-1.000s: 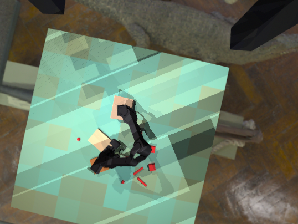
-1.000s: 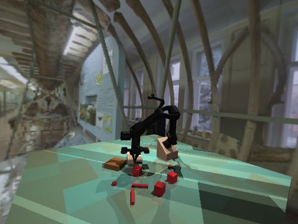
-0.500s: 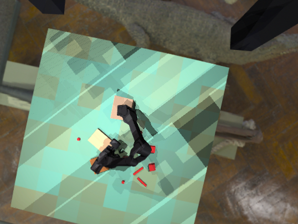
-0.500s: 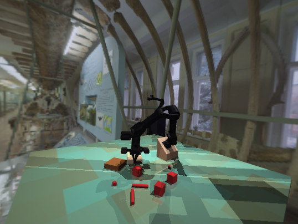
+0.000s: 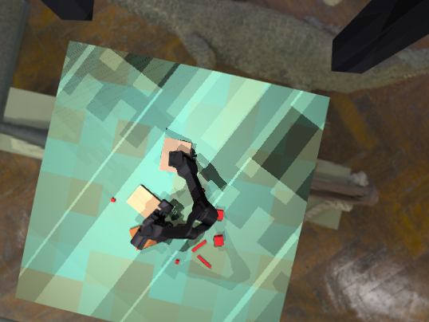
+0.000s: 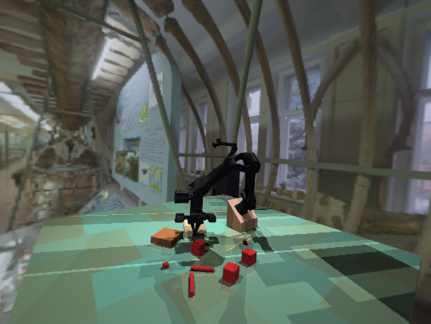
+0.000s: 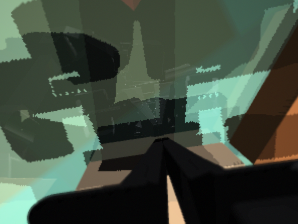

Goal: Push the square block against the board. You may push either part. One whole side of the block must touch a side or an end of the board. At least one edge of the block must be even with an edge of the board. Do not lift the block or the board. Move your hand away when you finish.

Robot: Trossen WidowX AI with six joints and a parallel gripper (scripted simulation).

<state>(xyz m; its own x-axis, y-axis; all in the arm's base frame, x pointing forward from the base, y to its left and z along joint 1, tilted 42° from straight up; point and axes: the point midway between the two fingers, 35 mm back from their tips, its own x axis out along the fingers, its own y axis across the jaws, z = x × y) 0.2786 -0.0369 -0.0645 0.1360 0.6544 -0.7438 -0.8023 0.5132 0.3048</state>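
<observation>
Now: the tan square block 6 cm behind my gripper tip and 7 cm to the right of it. From my gripper tip the other things lie so: brown board: 10 cm ahead, 7 cm to the right.
</observation>
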